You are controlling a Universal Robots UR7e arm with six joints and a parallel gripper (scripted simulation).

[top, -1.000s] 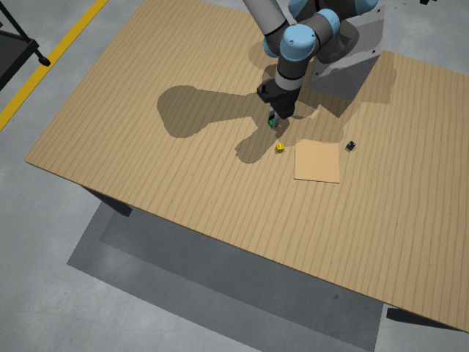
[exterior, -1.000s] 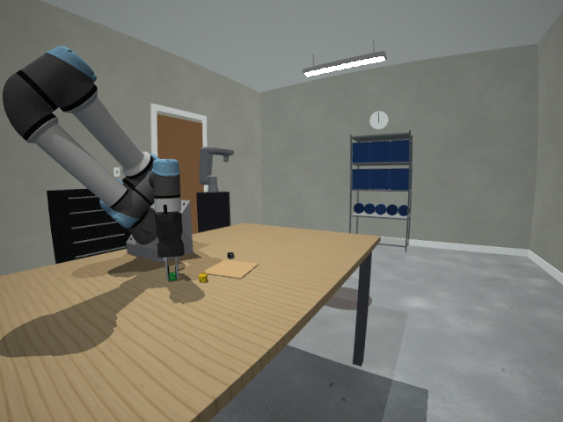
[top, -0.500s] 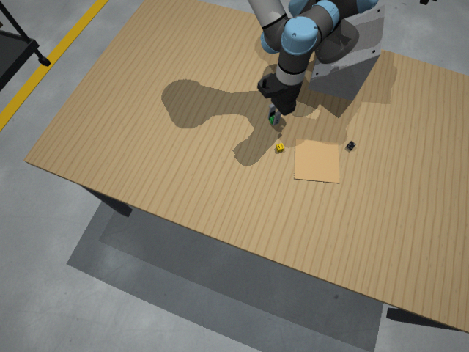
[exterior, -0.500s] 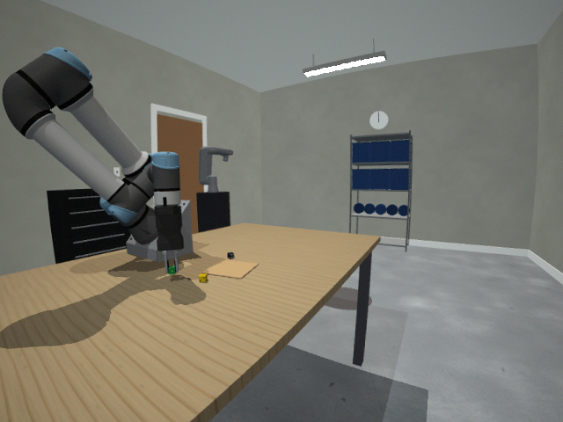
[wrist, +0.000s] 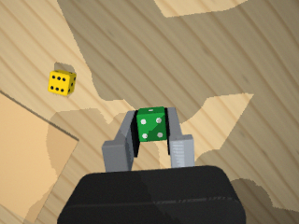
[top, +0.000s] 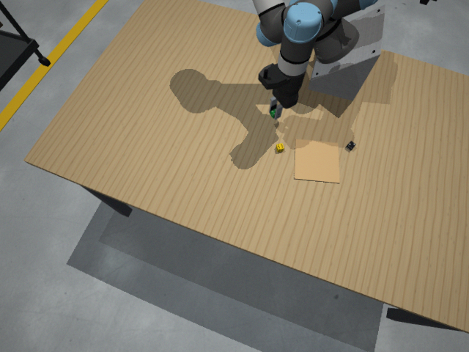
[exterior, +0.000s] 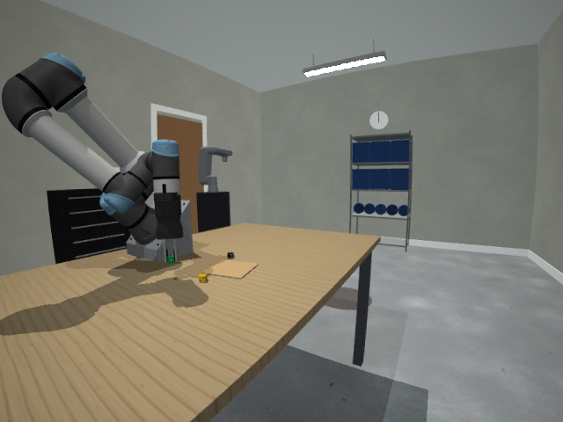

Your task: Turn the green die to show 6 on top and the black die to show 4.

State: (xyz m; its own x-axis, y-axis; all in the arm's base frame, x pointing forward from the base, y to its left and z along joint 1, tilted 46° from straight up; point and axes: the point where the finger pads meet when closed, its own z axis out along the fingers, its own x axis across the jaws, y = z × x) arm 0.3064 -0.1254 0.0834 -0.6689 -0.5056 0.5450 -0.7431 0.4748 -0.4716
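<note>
Right now my hand is 8 cm short of the yellow die, 7 cm above it and 4 cm to the right of it. Round my hand: green die 1 cm below; black die 26 cm to the left, 7 cm below, 1 cm ahead; tan mat 17 cm to the left, 9 cm ahead, 8 cm below.
</note>
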